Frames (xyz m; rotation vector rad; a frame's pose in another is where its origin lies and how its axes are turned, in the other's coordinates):
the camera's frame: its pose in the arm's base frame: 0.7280 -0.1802 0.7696 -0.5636 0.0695 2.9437
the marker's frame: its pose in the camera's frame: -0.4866 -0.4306 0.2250 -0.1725 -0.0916 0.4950
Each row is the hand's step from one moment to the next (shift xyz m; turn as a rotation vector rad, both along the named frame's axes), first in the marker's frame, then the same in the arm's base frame.
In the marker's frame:
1: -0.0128 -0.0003 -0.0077 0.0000 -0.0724 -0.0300
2: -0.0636 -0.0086 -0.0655 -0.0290 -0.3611 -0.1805
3: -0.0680 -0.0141 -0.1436 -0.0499 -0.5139 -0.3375
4: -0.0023 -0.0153 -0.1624 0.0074 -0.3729 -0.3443
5: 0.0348 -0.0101 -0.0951 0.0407 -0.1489 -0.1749
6: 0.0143 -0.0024 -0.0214 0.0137 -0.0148 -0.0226
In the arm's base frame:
1: 0.0133 0.0055 -0.0039 -0.0187 0.0700 -0.0299
2: 0.0707 0.0363 -0.0457 -0.0592 0.3621 -0.1710
3: 0.0929 0.0498 -0.1197 -0.0556 0.5253 -0.3185
4: 0.0387 0.0292 -0.1558 -0.0535 0.3743 -0.3386
5: -0.0101 0.0053 -0.1011 -0.0454 0.1393 -0.1815
6: -0.0081 -0.0010 -0.0245 -0.0118 0.0109 -0.0257

